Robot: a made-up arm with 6 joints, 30 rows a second.
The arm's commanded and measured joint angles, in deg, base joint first. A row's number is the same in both.
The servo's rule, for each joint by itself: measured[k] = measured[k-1] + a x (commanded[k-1-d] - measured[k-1]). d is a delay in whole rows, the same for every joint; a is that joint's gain. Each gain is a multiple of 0.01, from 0.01 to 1. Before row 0 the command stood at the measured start. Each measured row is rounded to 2 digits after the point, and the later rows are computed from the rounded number. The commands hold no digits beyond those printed.
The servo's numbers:
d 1
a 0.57 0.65 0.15 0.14 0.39 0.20
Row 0, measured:
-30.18 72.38 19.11 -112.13 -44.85 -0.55
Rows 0 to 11, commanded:
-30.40 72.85 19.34 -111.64 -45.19 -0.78
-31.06 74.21 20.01 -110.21 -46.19 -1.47
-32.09 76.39 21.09 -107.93 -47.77 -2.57
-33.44 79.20 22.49 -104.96 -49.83 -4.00
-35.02 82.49 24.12 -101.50 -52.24 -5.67
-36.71 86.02 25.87 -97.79 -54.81 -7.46
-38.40 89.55 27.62 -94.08 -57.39 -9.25
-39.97 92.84 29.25 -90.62 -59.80 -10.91
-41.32 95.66 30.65 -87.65 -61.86 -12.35
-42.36 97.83 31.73 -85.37 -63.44 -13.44
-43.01 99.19 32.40 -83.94 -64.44 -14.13
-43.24 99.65 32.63 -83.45 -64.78 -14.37
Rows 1 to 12, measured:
-30.18 72.38 19.11 -112.13 -44.85 -0.55
-30.31 72.69 19.14 -112.06 -44.98 -0.60
-30.74 73.68 19.27 -111.80 -45.45 -0.77
-31.51 75.44 19.54 -111.26 -46.35 -1.13
-32.61 77.88 19.98 -110.38 -47.71 -1.70
-33.98 80.88 20.60 -109.14 -49.48 -2.49
-35.54 84.22 21.39 -107.55 -51.56 -3.48
-37.17 87.68 22.32 -105.66 -53.83 -4.63
-38.77 91.03 23.36 -103.55 -56.16 -5.89
-40.22 94.04 24.45 -101.32 -58.38 -7.18
-41.44 96.50 25.54 -99.09 -60.35 -8.43
-42.33 98.25 26.57 -96.97 -61.95 -9.57

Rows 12 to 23, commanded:
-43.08 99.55 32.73 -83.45 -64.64 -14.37
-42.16 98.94 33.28 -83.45 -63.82 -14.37
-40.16 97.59 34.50 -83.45 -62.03 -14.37
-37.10 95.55 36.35 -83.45 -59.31 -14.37
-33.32 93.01 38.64 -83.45 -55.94 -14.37
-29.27 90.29 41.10 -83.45 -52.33 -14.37
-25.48 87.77 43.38 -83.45 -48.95 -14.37
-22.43 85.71 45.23 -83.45 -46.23 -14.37
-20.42 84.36 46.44 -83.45 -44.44 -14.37
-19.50 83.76 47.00 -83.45 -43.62 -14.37
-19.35 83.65 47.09 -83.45 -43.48 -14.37
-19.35 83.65 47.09 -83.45 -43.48 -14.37
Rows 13 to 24, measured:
-42.85 99.16 27.48 -95.08 -63.05 -10.53
-42.98 99.41 28.27 -93.45 -63.67 -11.30
-42.51 99.10 29.02 -92.05 -63.73 -11.91
-41.17 98.12 29.84 -90.85 -63.07 -12.40
-38.85 96.45 30.82 -89.81 -61.60 -12.79
-35.70 94.21 31.99 -88.92 -59.39 -13.11
-32.03 91.66 33.36 -88.15 -56.64 -13.36
-28.30 89.13 34.86 -87.49 -53.64 -13.56
-24.95 86.91 36.42 -86.92 -50.75 -13.72
-22.37 85.25 37.92 -86.43 -48.29 -13.85
-20.73 84.28 39.28 -86.01 -46.47 -13.95
-19.94 83.87 40.45 -85.65 -45.30 -14.03

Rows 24 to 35, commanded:
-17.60 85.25 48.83 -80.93 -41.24 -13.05
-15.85 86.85 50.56 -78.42 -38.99 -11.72
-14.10 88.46 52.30 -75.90 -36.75 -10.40
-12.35 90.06 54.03 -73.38 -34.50 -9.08
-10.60 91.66 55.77 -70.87 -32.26 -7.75
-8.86 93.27 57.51 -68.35 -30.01 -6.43
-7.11 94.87 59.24 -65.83 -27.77 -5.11
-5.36 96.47 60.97 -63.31 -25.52 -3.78
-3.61 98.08 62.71 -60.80 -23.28 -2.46
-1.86 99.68 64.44 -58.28 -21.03 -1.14
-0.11 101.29 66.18 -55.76 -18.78 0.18
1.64 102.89 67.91 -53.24 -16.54 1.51
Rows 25 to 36, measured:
-19.60 83.73 41.45 -85.34 -44.59 -14.10
-18.46 84.72 42.56 -84.72 -43.28 -13.89
-16.97 86.10 43.76 -83.84 -41.61 -13.46
-15.33 87.63 45.04 -82.73 -39.71 -12.85
-13.63 89.21 46.39 -81.42 -37.68 -12.10
-11.90 90.80 47.80 -79.94 -35.57 -11.23
-10.17 92.41 49.26 -78.32 -33.40 -10.27
-8.43 94.01 50.76 -76.57 -31.20 -9.24
-6.68 95.61 52.29 -74.71 -28.98 -8.15
-4.93 97.22 53.85 -72.76 -26.76 -7.01
-3.18 98.82 55.44 -70.73 -24.53 -5.84
-1.43 100.43 57.05 -68.63 -22.29 -4.64

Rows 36 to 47, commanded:
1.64 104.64 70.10 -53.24 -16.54 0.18
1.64 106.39 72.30 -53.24 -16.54 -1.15
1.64 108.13 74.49 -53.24 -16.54 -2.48
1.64 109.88 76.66 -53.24 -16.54 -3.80
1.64 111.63 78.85 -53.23 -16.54 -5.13
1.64 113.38 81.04 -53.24 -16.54 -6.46
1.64 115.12 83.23 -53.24 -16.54 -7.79
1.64 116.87 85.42 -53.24 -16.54 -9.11
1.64 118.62 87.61 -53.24 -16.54 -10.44
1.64 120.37 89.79 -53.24 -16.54 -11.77
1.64 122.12 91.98 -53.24 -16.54 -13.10
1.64 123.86 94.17 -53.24 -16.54 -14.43
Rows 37 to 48, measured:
0.32 102.03 58.68 -66.48 -20.05 -3.41
1.07 103.73 60.39 -64.63 -18.68 -2.69
1.39 105.46 62.18 -63.04 -17.85 -2.38
1.53 107.20 64.03 -61.67 -17.34 -2.40
1.59 108.94 65.92 -60.49 -17.03 -2.68
1.62 110.69 67.86 -59.47 -16.84 -3.17
1.63 112.44 69.84 -58.60 -16.72 -3.83
1.64 114.18 71.85 -57.85 -16.65 -4.62
1.64 115.93 73.89 -57.20 -16.61 -5.52
1.64 117.68 75.95 -56.65 -16.58 -6.50
1.64 119.43 78.03 -56.17 -16.56 -7.55
1.64 121.18 80.12 -55.76 -16.55 -8.66

